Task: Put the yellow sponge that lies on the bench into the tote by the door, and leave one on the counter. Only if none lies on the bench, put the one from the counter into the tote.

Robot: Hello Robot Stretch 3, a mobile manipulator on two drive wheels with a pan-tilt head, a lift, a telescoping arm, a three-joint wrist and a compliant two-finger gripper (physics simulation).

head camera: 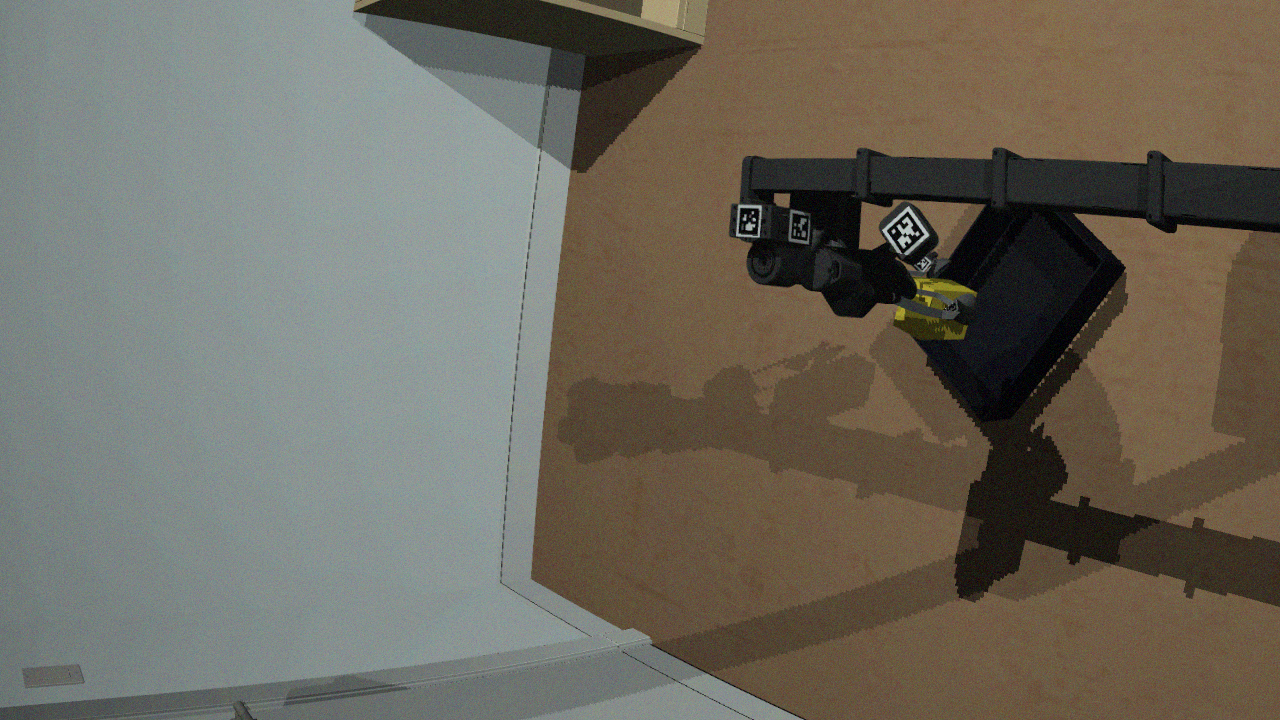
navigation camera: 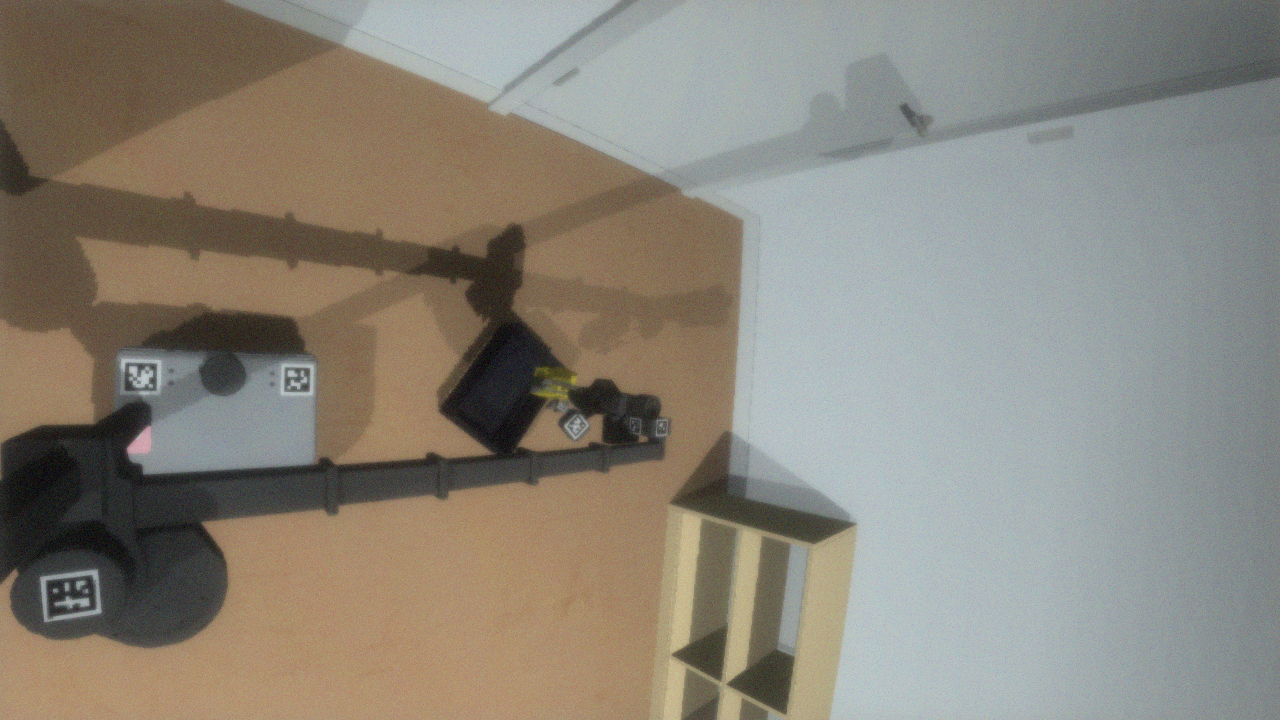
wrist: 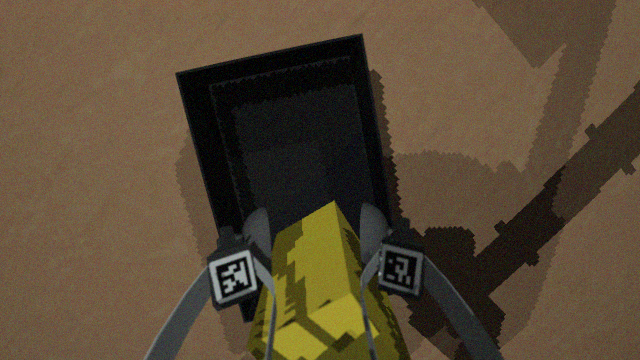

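Seen in the pictures: gripper, fingertip midpoint: (head camera: 958,289) (navigation camera: 540,393); robot's base, origin of the base link: (navigation camera: 223,373).
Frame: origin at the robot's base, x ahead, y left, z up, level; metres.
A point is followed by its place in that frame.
A yellow sponge (head camera: 930,329) @[x 0.030, y -0.641, z 0.324 m] (navigation camera: 556,371) @[x 0.033, y -0.641, z 0.321 m] (wrist: 320,250) is between the two fingertips of my gripper (wrist: 315,229) @[x -0.021, y -0.640, z 0.263 m], which is shut on it. The black open tote (head camera: 1029,304) @[x -0.017, y -0.656, z 0.004 m] (navigation camera: 501,380) @[x -0.004, y -0.676, z 0.003 m] (wrist: 300,125) stands on the floor. In the wrist view the sponge and fingertips overlap the tote's near end; in the head view the sponge overlaps the tote's left corner. It is held above the tote's level, over or close to its edge; the exact height is hard to tell. The bench and the counter do not show in these views.
My telescoping arm (head camera: 939,179) @[x -0.103, y -0.459, z 0.618 m] (navigation camera: 384,483) @[x -0.103, y -0.177, z 0.622 m] reaches past the tote. My grey base (navigation camera: 232,429) @[x -0.095, y -0.016, z 0.160 m] stands left of the tote in the navigation view. A wooden shelf unit (navigation camera: 827,608) @[x -0.747, y -1.560, z 0.610 m] stands by the wall. The door handle (navigation camera: 914,118) @[x 0.699, y -1.235, z 0.928 m] shows at the top right. Dark shadows lie on the floor.
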